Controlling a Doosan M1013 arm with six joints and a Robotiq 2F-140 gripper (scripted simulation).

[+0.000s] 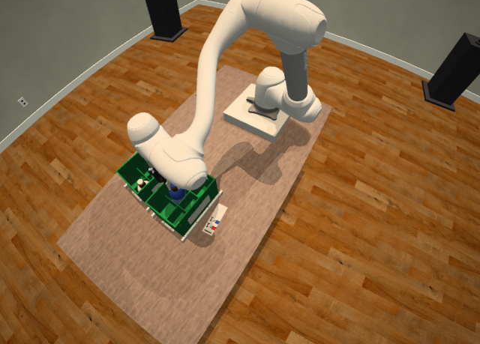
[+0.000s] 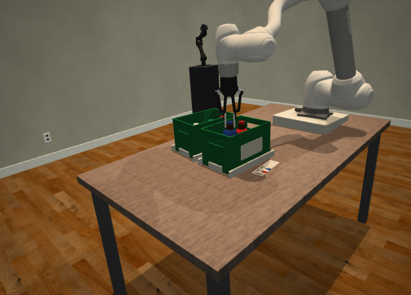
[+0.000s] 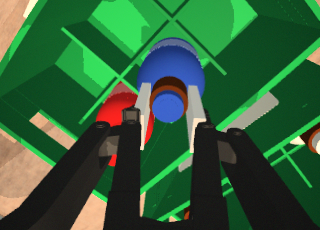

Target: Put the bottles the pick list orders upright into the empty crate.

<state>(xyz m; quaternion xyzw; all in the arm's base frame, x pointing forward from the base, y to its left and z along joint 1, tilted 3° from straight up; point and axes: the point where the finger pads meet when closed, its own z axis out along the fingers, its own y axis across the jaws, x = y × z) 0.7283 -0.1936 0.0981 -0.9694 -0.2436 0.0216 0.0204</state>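
The blue-label bottle lies 80 mm below my hand. Round my hand: white-label bottle: 40 mm ahead, 170 mm to the right, 100 mm below; pick list: 20 mm ahead, 190 mm to the left, 190 mm below; green-label bottle: 40 mm behind, 140 mm to the right, 100 mm below.
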